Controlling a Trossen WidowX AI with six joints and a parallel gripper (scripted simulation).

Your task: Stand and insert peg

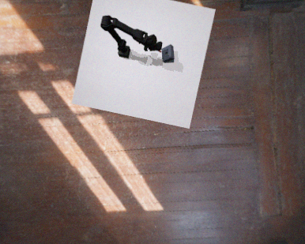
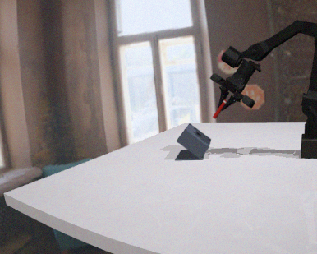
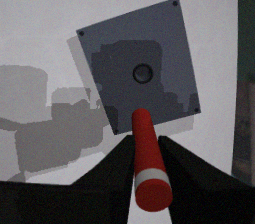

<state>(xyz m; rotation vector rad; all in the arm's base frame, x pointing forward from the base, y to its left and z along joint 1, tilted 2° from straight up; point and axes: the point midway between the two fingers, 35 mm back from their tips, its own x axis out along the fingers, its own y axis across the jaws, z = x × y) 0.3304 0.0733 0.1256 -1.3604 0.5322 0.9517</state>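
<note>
Right now the panel is 110 mm below my gripper tip, 90 mm ahead of it and 60 mm to the left of it. Round my gripper tip: peg: 10 mm to the right, 10 mm behind, 10 mm above.
</note>
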